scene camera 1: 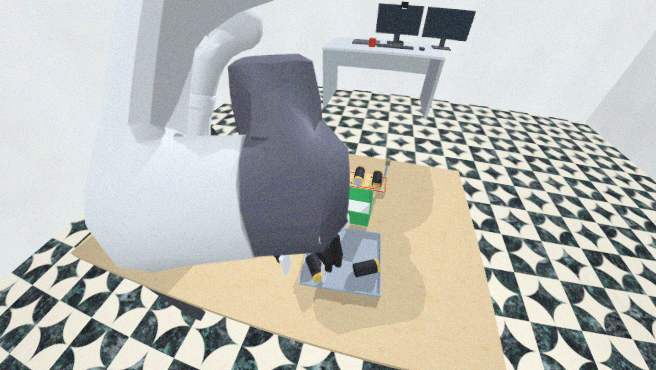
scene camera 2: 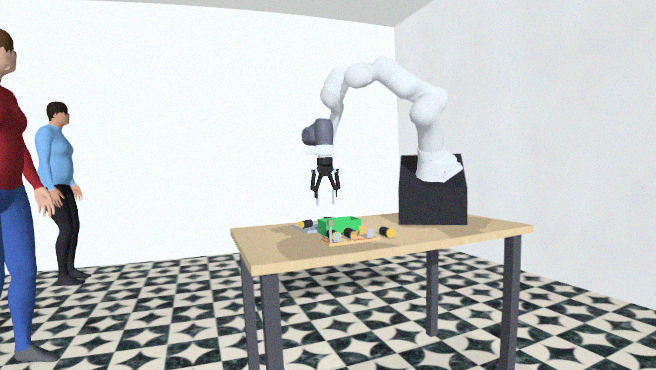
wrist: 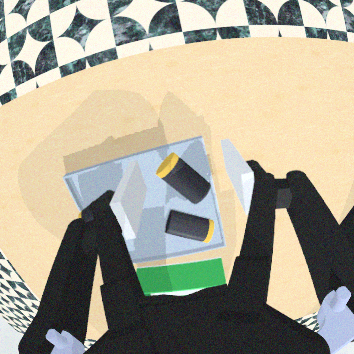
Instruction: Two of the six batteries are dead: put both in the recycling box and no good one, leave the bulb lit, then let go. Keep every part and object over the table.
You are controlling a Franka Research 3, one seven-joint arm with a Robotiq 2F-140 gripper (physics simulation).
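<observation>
My gripper (scene camera 1: 305, 269) (scene camera 2: 325, 204) (wrist: 181, 164) is open and empty, above the blue-grey tray (scene camera 1: 350, 284) (wrist: 152, 240). In the tray, one black battery with a yellow end (scene camera 1: 314, 267) (wrist: 187, 181) lies slanted between the fingers in the wrist view; a second battery (wrist: 187, 226) lies nearer the box. A third battery (scene camera 1: 366, 267) is mostly behind the left finger in the wrist view. The green recycling box (scene camera 1: 359, 220) (scene camera 2: 345, 226) (wrist: 185, 275) is beside the tray; its inside is partly hidden. The circuit board (scene camera 1: 368, 183) holds two batteries (scene camera 1: 359, 175) (scene camera 1: 377, 178). Whether the bulb is lit cannot be told.
A loose battery (scene camera 2: 386, 232) lies on the wooden table (scene camera 2: 425, 239) beside the board. A thin post with a grey head (scene camera 1: 387, 170) (scene camera 2: 330, 232) stands at the board's end. The black robot base (scene camera 2: 433, 200) is at the table's far side in scene camera 2. Two people stand beyond the table.
</observation>
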